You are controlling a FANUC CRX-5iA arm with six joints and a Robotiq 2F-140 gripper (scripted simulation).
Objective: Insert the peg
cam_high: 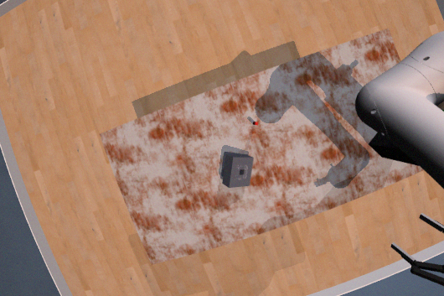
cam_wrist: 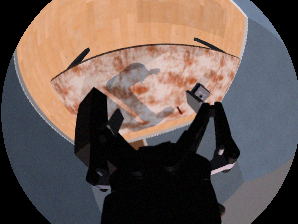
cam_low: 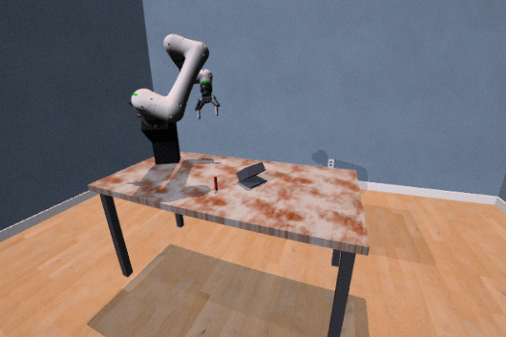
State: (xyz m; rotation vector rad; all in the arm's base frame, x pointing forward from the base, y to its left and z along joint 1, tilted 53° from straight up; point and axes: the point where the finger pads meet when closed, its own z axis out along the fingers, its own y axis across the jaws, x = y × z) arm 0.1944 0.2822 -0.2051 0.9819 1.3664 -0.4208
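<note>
Now: hand 29 cm short of the red peg, 52 cm to the left of it and 29 cm above it.
</note>
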